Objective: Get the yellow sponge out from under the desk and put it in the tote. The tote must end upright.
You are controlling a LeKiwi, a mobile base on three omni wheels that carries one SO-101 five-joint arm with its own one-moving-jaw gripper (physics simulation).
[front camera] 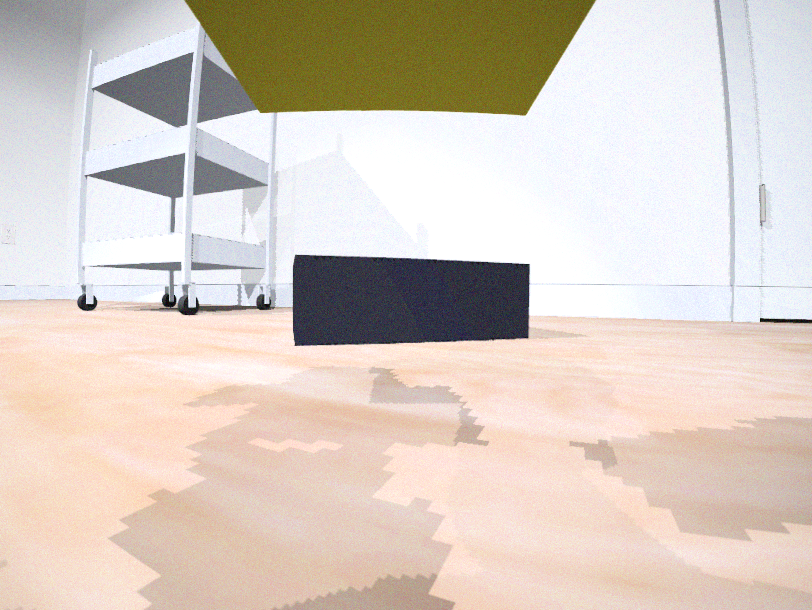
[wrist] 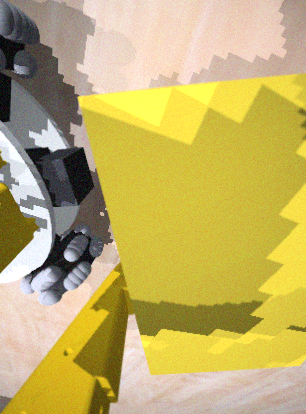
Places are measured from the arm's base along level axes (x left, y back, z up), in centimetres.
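Where they show: end effector, tool point: (wrist: 142,263).
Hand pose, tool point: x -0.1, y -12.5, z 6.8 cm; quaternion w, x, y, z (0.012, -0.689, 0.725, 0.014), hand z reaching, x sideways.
Note:
Things, the pixels of their top centre, and the offset from my tool point.
- yellow sponge, middle of its top: (wrist: 242,309) dy -2.9, dx +0.3, dz +1.9 cm
- dark navy tote, middle of its top: (front camera: 400,264) dy -46.9, dx +0.2, dz -5.8 cm
The yellow sponge (front camera: 393,55) (wrist: 200,200) is held up off the floor. It fills the right of the wrist view, and its underside hangs across the top middle of the front view. My gripper (wrist: 123,285) is shut on it. One yellow jaw shows against the sponge's lower left edge; the other jaw is hidden by the sponge. The dark navy tote (front camera: 410,300) stands upright on the floor ahead, near the middle of the front view, below and beyond the sponge. Its inside does not show. The desk does not show in these views.
A white three-shelf cart (front camera: 191,164) on black casters stands at the back left, left of the tote. A white wall (front camera: 590,196) is behind the tote, with a door (front camera: 787,131) at the right. My base's wheel (wrist: 75,265) shows at the left in the wrist view.

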